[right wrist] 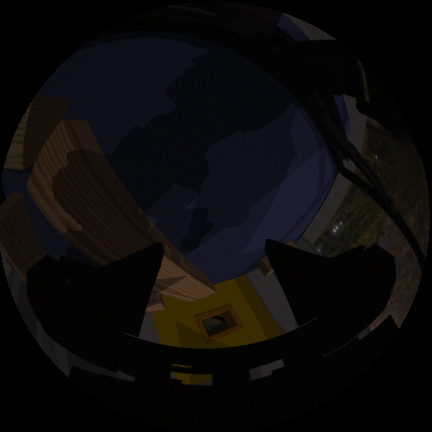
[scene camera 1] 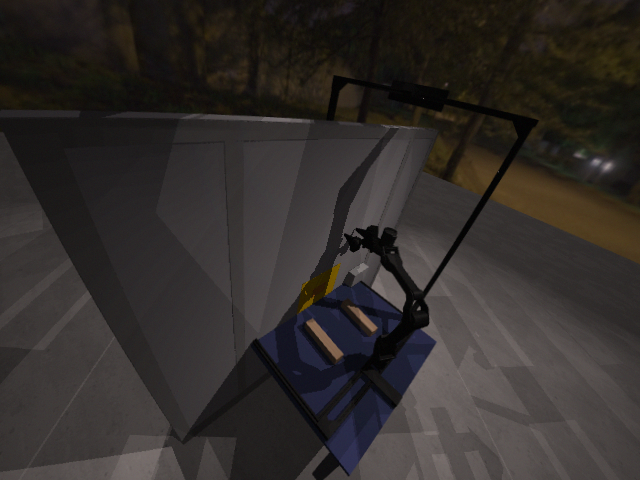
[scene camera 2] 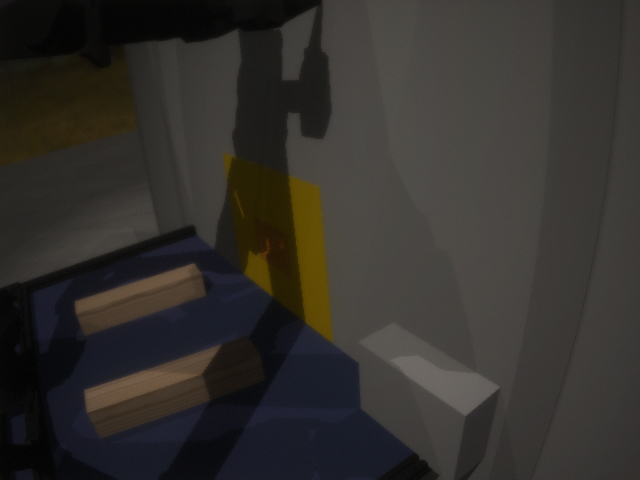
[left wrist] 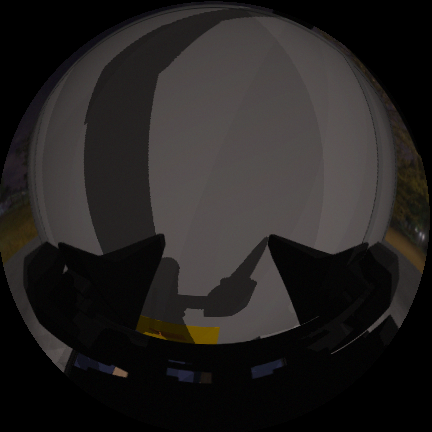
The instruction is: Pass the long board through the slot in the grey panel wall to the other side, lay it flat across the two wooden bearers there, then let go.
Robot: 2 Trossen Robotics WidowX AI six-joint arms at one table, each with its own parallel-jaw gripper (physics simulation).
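Where they show: left gripper, fingertip midpoint: [scene camera 1: 350, 231] [scene camera 2: 293, 4] [left wrist: 217, 240]; right gripper, fingertip midpoint: [right wrist: 214, 246]; left arm's base, origin of the base link: [scene camera 1: 378, 361] [scene camera 2: 11, 395].
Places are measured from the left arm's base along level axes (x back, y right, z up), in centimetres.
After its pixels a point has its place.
Note:
Two wooden bearers, one [scene camera 1: 323, 341] {x -22.5, y -14.4, z 2.5 cm} [scene camera 2: 140, 299] {x -23.5, y -10.7, z 1.3 cm} and the other [scene camera 1: 359, 316] {x -20.5, y 10.7, z 2.5 cm} [scene camera 2: 173, 387] {x -20.9, y 14.0, z 2.0 cm}, lie apart on the blue table top. No board lies across them. The long board [right wrist: 100, 195] {x -74.2, y -12.9, z 1.4 cm} shows in the right wrist view, slanting from upper left towards the yellow panel [right wrist: 175, 305] {x -48.4, y -6.7, z 1.5 cm} [scene camera 1: 333, 276] {x -43.0, y 11.3, z 12.6 cm} [scene camera 2: 310, 258] {x -43.2, y 11.5, z 10.2 cm}; its lower end overlaps the panel's picture. The orange-rimmed slot [right wrist: 231, 308] {x -48.4, y 5.6, z 6.2 cm} [scene camera 2: 271, 245] {x -44.8, y -2.4, z 6.6 cm} is in this panel of the grey wall [scene camera 1: 268, 206] {x -43.2, y -33.8, z 65.7 cm} [scene camera 2: 454, 155] {x -43.3, y 34.4, z 27.8 cm}. My right gripper [right wrist: 214, 246] {x -70.5, y -4.7, z 2.8 cm} is open and empty; one finger hides part of the board. My left gripper [scene camera 1: 351, 235] {x -42.8, y 13.8, z 41.6 cm} [left wrist: 217, 240] {x -42.8, y 13.8, z 41.6 cm} is open and empty, raised facing the wall.
A grey block [scene camera 1: 356, 274] {x -38.7, y 29.0, z 7.9 cm} [scene camera 2: 423, 377] {x -39.2, y 35.5, z 8.2 cm} sits against the wall beside the table [scene camera 1: 289, 356] {x -28.3, y -29.0, z -1.9 cm} [scene camera 2: 310, 382] {x -36.4, y 19.4, z -1.9 cm}. Wooden blocks [right wrist: 30, 135] [right wrist: 20, 235] show at the left of the right wrist view, and a small wooden piece [right wrist: 267, 265] {x -55.8, y 17.0, z 1.0 cm} near one finger. A black frame [scene camera 1: 478, 206] {x -3.1, y 34.1, z 70.3 cm} rises beside the table.

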